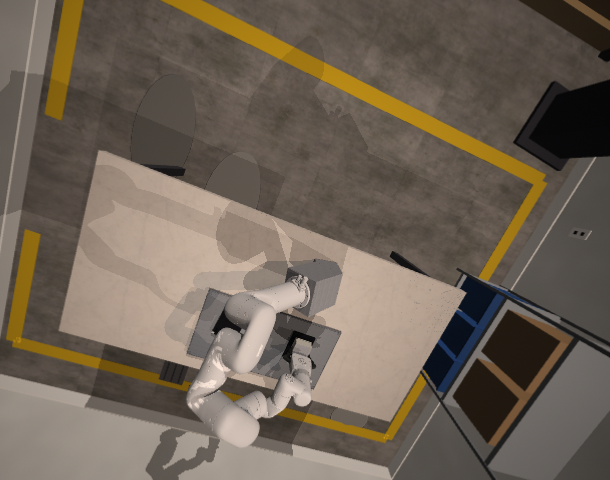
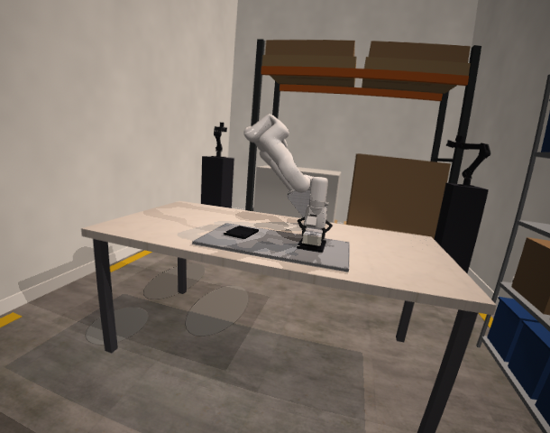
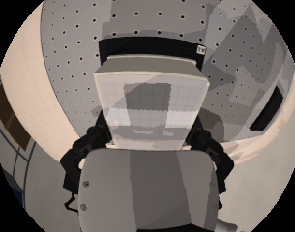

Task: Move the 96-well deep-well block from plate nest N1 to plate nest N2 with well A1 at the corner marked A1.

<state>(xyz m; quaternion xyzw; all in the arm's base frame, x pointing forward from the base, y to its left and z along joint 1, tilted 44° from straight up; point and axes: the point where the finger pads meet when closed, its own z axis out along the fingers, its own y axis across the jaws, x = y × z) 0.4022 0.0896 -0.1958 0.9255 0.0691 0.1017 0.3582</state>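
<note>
Now: the 96-well deep-well block right at my hand.
</note>
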